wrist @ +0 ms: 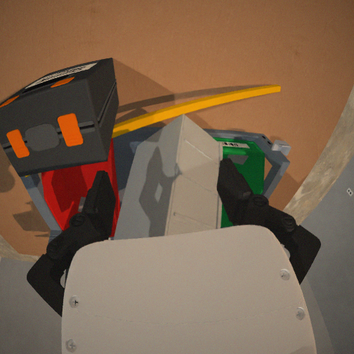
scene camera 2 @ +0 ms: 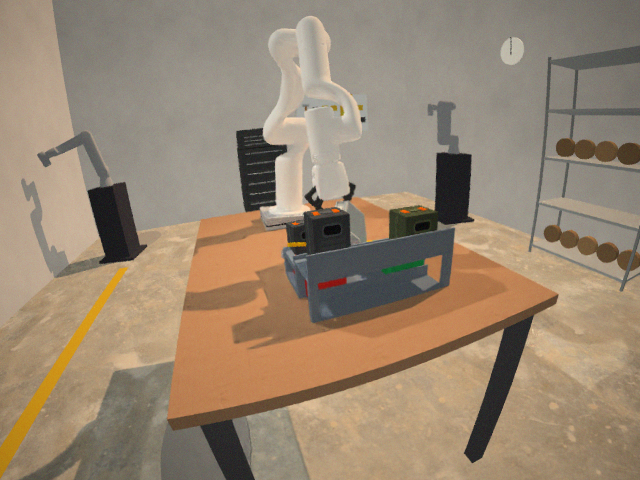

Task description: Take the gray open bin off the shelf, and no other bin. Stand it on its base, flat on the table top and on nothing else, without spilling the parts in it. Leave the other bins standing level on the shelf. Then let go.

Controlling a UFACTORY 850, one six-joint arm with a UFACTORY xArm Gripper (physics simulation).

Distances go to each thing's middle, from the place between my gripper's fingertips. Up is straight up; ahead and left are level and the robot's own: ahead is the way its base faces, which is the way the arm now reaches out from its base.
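The yellow bar (wrist: 155,116) is 9 cm below my hand, 2 cm to the left of it and 2 cm behind it. Counting from my hand again, the red bin (wrist: 62,188) is 13 cm ahead, 8 cm to the right and 10 cm below, while the green bin (wrist: 252,170) is 9 cm ahead, 15 cm to the left and 10 cm below. And the gray open bin (wrist: 171,189) is 7 cm ahead of my hand, 3 cm below it and 3 cm to the left of it.
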